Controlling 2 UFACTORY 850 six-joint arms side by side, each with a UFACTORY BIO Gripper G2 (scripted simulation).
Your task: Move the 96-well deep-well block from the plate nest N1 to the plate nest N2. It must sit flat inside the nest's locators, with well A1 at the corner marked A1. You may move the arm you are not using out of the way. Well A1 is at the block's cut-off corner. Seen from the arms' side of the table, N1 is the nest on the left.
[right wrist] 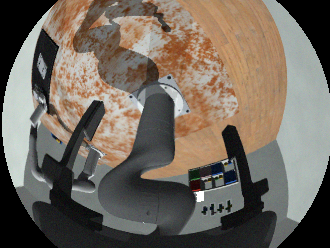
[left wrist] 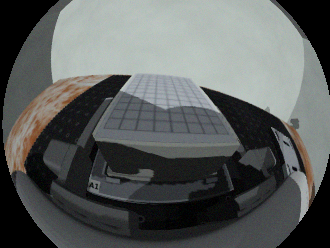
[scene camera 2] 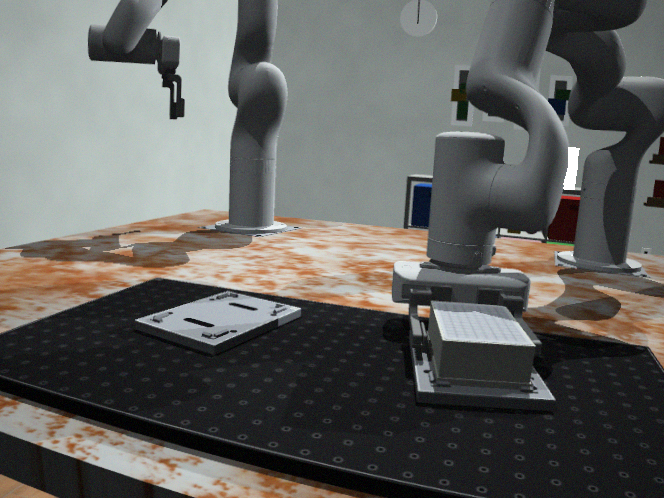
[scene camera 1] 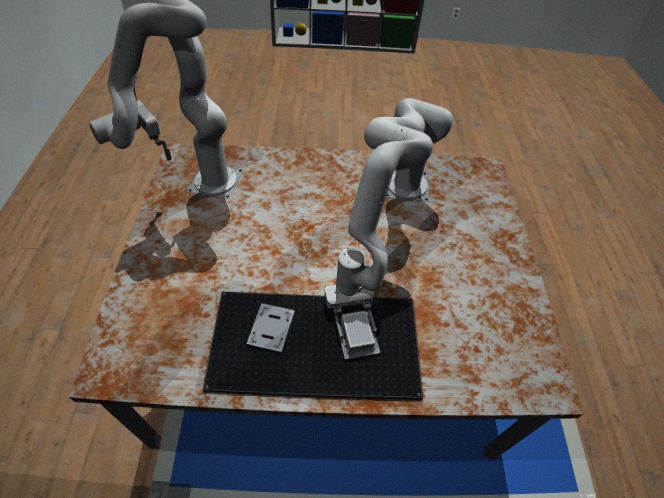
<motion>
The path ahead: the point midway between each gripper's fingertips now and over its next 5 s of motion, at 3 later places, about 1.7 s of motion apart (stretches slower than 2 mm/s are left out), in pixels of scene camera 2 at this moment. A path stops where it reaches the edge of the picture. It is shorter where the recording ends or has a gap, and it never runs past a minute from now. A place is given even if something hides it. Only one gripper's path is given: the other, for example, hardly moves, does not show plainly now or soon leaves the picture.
My left gripper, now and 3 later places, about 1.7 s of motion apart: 476,348; 480,319; 474,267; 325,248
</motion>
